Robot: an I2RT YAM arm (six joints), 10 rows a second.
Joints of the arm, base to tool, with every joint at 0 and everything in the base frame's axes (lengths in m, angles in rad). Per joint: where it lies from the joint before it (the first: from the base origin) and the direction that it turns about. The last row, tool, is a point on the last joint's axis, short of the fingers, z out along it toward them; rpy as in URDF.
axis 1: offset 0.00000 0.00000 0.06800 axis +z
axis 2: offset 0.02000 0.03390 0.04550 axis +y
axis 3: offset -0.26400 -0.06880 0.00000 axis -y
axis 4: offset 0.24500 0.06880 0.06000 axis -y
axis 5: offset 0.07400 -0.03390 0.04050 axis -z
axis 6: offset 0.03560 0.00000 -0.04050 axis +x
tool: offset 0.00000 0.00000 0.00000 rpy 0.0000 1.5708 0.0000
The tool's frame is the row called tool.
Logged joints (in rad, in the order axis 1, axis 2, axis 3, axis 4, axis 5, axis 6), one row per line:
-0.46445 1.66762 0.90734 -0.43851 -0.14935 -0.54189
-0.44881 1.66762 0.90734 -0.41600 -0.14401 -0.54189
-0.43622 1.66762 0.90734 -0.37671 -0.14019 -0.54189
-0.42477 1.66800 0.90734 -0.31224 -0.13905 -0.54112
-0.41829 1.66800 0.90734 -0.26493 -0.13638 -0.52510
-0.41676 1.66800 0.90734 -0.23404 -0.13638 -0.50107
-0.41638 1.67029 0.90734 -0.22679 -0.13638 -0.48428
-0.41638 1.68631 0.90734 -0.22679 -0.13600 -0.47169
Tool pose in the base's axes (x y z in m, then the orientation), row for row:
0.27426 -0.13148 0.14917 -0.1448 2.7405 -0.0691
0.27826 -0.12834 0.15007 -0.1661 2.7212 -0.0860
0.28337 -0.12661 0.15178 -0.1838 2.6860 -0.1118
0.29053 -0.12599 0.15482 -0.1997 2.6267 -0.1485
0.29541 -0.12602 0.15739 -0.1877 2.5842 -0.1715
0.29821 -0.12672 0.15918 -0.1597 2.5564 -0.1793
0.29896 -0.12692 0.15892 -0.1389 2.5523 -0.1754
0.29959 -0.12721 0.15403 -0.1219 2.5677 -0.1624
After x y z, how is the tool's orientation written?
As a rotation vector, in radians.
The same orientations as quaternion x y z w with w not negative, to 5 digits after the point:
-0.05171 0.97875 -0.02468 0.19690
-0.05960 0.97635 -0.03086 0.20551
-0.06651 0.97202 -0.04046 0.22164
-0.07331 0.96421 -0.05451 0.24892
-0.06962 0.95848 -0.06361 0.26910
-0.05965 0.95490 -0.06697 0.28305
-0.05195 0.95465 -0.06561 0.28572
-0.04544 0.95725 -0.06054 0.27918

